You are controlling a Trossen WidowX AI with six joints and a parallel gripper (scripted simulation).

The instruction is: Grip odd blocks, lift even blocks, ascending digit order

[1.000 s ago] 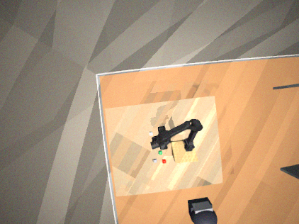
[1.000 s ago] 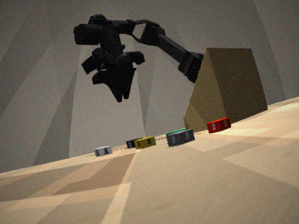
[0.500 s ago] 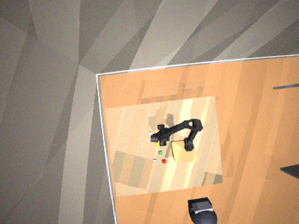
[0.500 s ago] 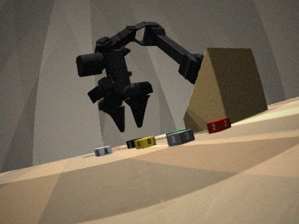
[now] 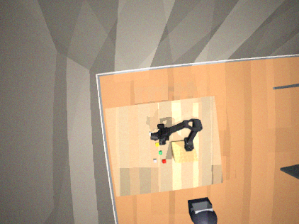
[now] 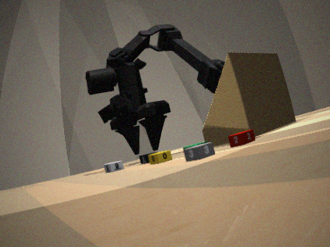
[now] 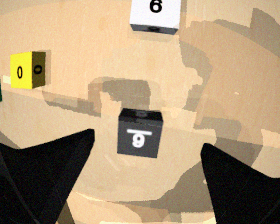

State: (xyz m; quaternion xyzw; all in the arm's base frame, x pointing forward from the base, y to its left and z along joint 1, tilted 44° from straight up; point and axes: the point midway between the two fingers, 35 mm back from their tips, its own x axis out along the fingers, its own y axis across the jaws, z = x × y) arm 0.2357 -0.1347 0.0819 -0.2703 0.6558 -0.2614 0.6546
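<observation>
The black block lies 1 cm to the left of my gripper tip and 1 cm below it. Also, from my gripper tip: yellow block: 4 cm ahead, 12 cm to the left, 1 cm below; then pale block: 9 cm ahead, 1 cm to the left, 1 cm below; then green block: 2 cm ahead, 20 cm to the left, 1 cm below.
</observation>
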